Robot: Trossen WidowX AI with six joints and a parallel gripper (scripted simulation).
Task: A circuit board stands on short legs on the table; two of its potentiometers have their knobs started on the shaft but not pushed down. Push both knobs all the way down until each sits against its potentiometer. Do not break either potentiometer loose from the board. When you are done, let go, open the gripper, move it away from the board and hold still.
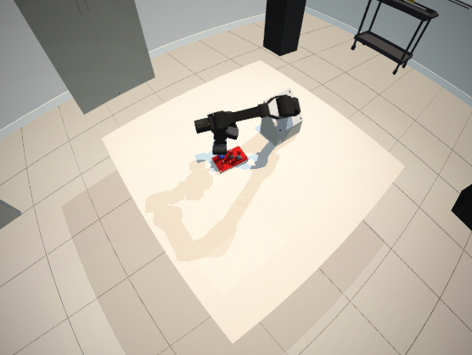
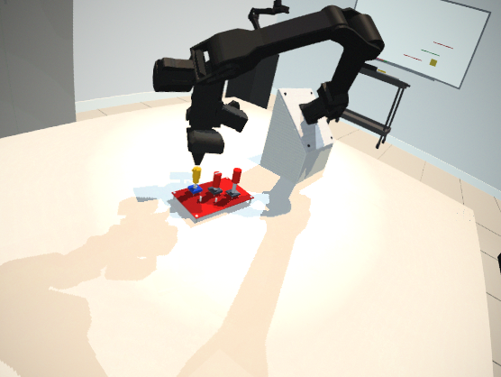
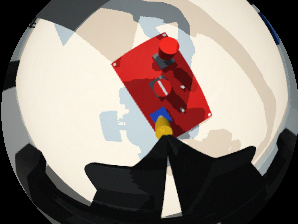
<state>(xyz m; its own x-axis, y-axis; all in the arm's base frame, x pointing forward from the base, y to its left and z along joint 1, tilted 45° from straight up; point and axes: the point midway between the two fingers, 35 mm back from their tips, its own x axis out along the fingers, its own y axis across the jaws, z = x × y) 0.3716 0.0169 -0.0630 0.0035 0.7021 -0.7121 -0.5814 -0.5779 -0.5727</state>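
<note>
Now: gripper tip 2 cm above the yellow knob. The rest, counted from my gripper tip: red knob 4 cm behind, 3 cm to the left, 3 cm below.
</note>
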